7 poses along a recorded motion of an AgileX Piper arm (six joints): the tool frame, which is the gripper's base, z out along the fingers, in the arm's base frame.
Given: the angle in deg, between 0 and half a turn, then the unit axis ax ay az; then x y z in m.
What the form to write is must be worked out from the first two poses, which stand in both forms.
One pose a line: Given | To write
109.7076 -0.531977 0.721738 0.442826 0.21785 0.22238 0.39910 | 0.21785 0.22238 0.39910; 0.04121 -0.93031 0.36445; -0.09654 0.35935 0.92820; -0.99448 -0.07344 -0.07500
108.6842 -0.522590 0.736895 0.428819 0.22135 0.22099 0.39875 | 0.22135 0.22099 0.39875; 0.04024 -0.91468 0.40217; -0.10224 0.39662 0.91227; -0.99395 -0.07782 -0.07756
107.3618 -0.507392 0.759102 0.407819 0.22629 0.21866 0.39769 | 0.22629 0.21866 0.39769; 0.03587 -0.88934 0.45585; -0.11086 0.44978 0.88623; -0.99319 -0.08232 -0.08246
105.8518 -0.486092 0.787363 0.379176 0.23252 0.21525 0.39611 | 0.23252 0.21525 0.39611; 0.02768 -0.85203 0.52276; -0.12252 0.51613 0.84770; -0.99208 -0.08751 -0.09010
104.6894 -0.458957 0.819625 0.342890 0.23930 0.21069 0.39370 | 0.23930 0.21069 0.39370; 0.01048 -0.80324 0.59556; -0.13988 0.58856 0.79626; -0.99011 -0.09165 -0.10619
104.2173 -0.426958 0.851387 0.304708 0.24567 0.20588 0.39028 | 0.24567 0.20588 0.39028; -0.01854 -0.74816 0.66326; -0.15741 0.65729 0.73702; -0.98736 -0.09074 -0.12995
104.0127 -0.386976 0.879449 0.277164 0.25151 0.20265 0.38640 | 0.25151 0.20265 0.38640; -0.05613 -0.69165 0.72005; -0.15381 0.71857 0.67823; -0.98650 -0.07269 -0.14672
